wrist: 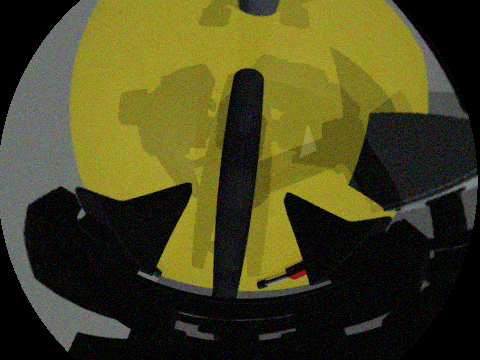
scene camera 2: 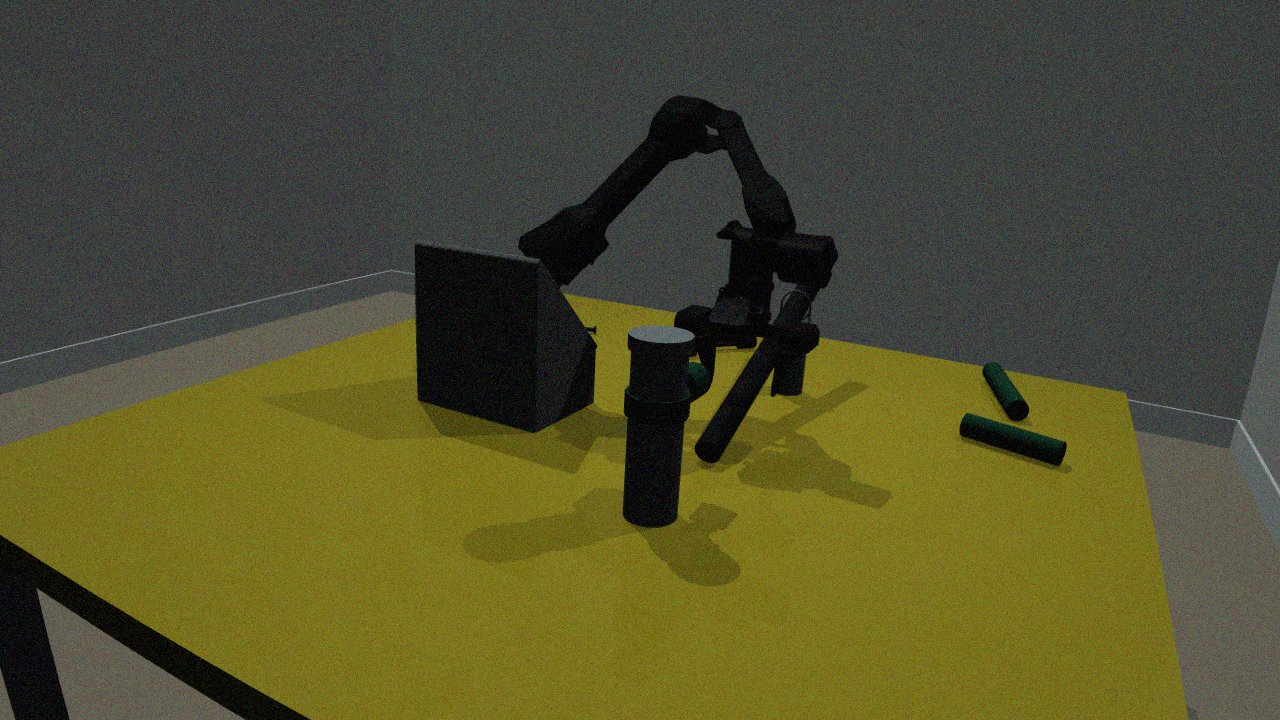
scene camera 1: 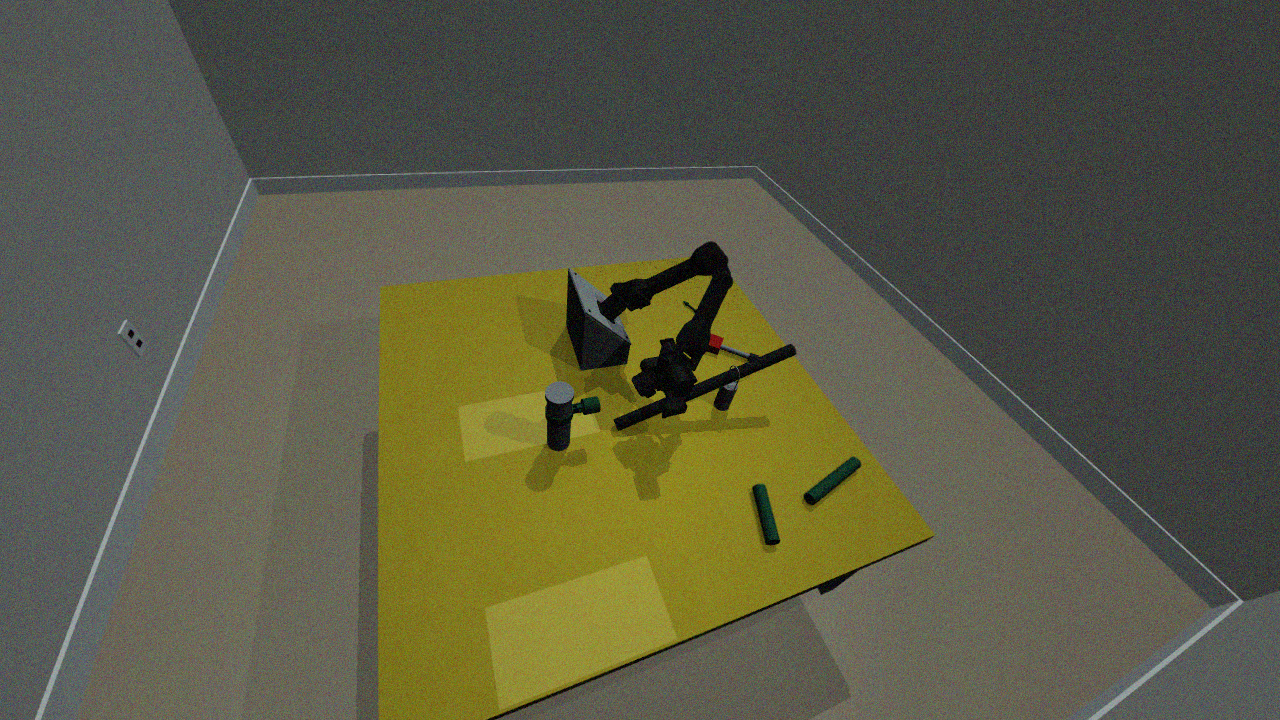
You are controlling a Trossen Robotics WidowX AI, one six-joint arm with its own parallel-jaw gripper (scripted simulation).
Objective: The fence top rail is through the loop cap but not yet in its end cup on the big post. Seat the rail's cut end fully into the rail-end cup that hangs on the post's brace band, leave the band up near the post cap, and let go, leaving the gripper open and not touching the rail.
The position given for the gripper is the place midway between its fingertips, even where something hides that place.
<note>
The gripper [scene camera 2: 740, 389] is open and holds nothing. Further things: a dark top rail [scene camera 2: 712, 444], a big post [scene camera 2: 653, 460] and a short post [scene camera 2: 792, 384].
The dark top rail is seen too in the wrist view [wrist: 237, 178] and in scene camera 1 [scene camera 1: 788, 351]. The gripper is seen too in the wrist view [wrist: 239, 192] and in scene camera 1 [scene camera 1: 657, 405]. The big post is seen too in scene camera 1 [scene camera 1: 559, 395].
</note>
